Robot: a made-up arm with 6 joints.
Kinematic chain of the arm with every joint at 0, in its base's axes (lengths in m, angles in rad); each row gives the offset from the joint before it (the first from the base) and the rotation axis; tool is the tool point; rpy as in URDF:
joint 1: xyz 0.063 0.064 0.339 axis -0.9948 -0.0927 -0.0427
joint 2: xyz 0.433 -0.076 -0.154 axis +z
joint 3: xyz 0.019 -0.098 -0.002 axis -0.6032 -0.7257 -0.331
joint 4: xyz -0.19 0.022 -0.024 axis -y
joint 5: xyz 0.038 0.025 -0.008 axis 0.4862 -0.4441 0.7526
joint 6: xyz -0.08 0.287 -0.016 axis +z
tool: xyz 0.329 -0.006 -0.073 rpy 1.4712 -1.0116 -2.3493
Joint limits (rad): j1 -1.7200..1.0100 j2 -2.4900..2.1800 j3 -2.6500..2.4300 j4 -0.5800..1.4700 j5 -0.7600..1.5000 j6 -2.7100..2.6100
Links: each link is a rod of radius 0.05 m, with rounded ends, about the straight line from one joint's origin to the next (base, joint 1, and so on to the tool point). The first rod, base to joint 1, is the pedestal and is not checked.
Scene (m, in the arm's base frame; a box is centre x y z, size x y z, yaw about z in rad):
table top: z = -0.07
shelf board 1: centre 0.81 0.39 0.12 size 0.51 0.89 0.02 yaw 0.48
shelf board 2: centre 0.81 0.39 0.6 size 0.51 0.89 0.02 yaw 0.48
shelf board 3: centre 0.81 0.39 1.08 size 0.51 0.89 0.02 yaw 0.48
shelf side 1: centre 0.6 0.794 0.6 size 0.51 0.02 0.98 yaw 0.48
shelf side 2: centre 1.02 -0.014 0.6 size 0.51 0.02 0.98 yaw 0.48
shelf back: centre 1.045 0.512 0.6 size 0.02 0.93 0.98 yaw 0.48
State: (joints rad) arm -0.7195 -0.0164 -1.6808 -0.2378 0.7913 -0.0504
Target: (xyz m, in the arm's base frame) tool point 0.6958 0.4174 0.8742
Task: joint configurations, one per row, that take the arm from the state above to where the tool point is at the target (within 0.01 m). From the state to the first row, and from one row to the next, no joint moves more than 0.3 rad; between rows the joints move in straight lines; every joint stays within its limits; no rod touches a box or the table.
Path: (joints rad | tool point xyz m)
1: -0.4312 0.1027 -1.6983 -0.2207 0.7832 0.1734 | 0.6292 -0.1105 0.5673
2: -0.1430 0.2219 -1.7158 -0.2035 0.7752 0.3972 | 0.6442 -0.0668 0.6854
3: 0.1452 0.3410 -1.7334 -0.1864 0.7671 0.6211 | 0.6543 0.0174 0.7869
4: 0.4335 0.4601 -1.7509 -0.1692 0.7590 0.8449 | 0.6637 0.1345 0.8582
5: 0.7218 0.5792 -1.7684 -0.1521 0.7509 1.0687 | 0.6764 0.2728 0.8891
6: 1.0100 0.6984 -1.7859 -0.1349 0.7429 1.2925 | 0.6958 0.4174 0.8742

